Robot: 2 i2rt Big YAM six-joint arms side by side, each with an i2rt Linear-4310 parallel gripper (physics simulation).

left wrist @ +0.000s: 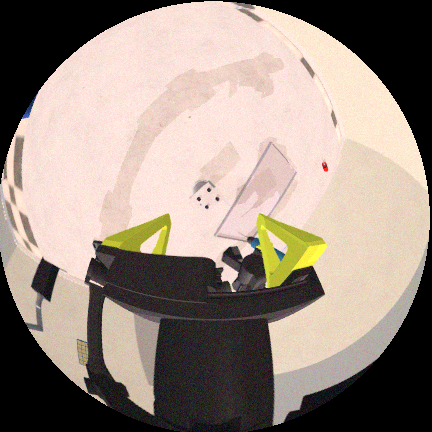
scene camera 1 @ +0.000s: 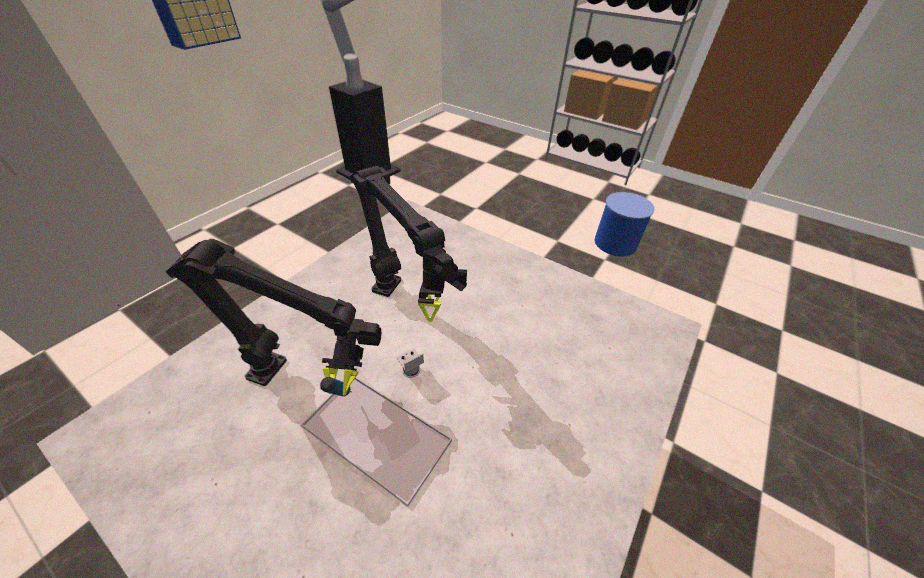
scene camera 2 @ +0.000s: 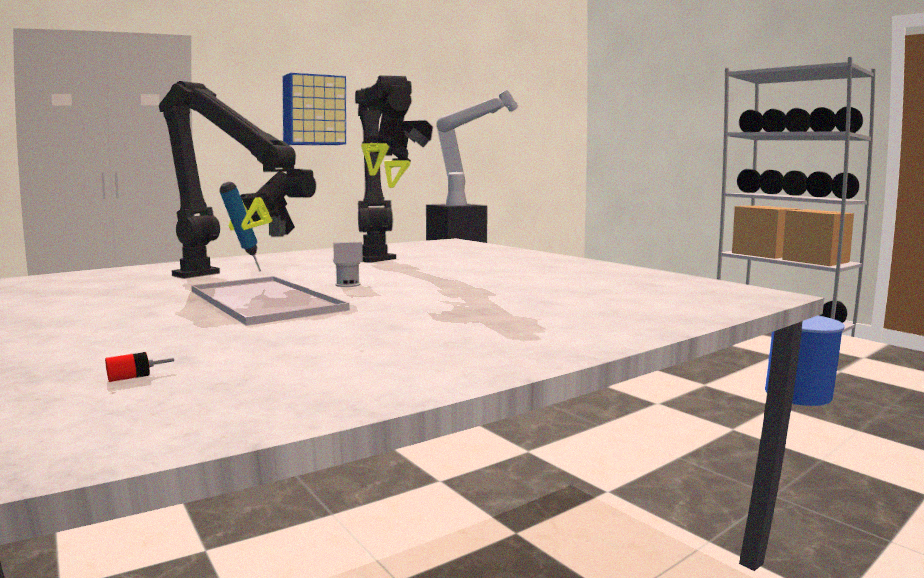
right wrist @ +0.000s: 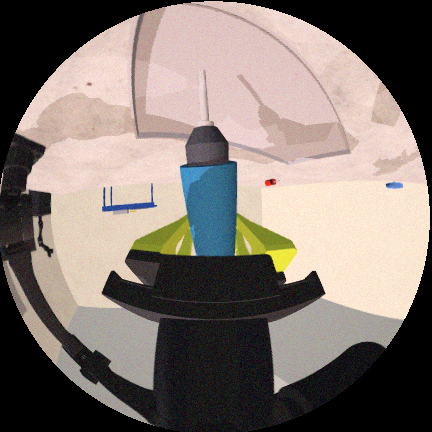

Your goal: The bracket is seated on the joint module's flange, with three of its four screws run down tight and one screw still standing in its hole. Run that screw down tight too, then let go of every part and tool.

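Frame: origin at the left arm's base, x ahead, y left, z up, level; centimetres.
Where they show: left gripper, fingertip midpoint: (left wrist: 213,217) (scene camera 1: 431,313) (scene camera 2: 382,181); right gripper, fingertip midpoint: (scene camera 1: 336,394) (scene camera 2: 236,228) (right wrist: 213,216); left arm's base, origin of the base link: (scene camera 1: 386,285) (scene camera 2: 374,259); right arm's base, origin of the base link: (scene camera 1: 266,369) (scene camera 2: 196,274).
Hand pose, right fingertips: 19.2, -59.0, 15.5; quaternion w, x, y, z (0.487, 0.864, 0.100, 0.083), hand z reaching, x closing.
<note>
Each offset is from my right fingertips to the top centre of the thing, as dx, dy, dz.
The grey bracket (scene camera 1: 410,357) (scene camera 2: 347,251) (left wrist: 204,192) sits on top of the upright joint module @(+10.4, +24.7, -9.1) (scene camera 1: 410,372) (scene camera 2: 347,273). Its top face shows dark screw spots in the left wrist view; which one stands higher cannot be told. My right gripper (scene camera 1: 339,382) (scene camera 2: 243,223) (right wrist: 213,216) is shut on the blue screwdriver (scene camera 1: 337,387) (scene camera 2: 235,209) (right wrist: 210,200), held tilted, tip down, above the tray's edge, to the left of the module in both scene views. My left gripper (scene camera 1: 429,315) (scene camera 2: 382,179) (left wrist: 213,217) is open and empty, high above the table, behind the module in scene camera 1.
A shallow grey tray @(+11.1, -0.3, -13.9) (scene camera 1: 402,470) (scene camera 2: 297,313) (left wrist: 240,220) (right wrist: 175,50) lies beside the module. A red and black tool @(+45.8, -41.0, -12.1) (scene camera 2: 127,366) (left wrist: 325,166) (right wrist: 270,182) with a thin shaft lies on the table, near the front left in scene camera 2.
</note>
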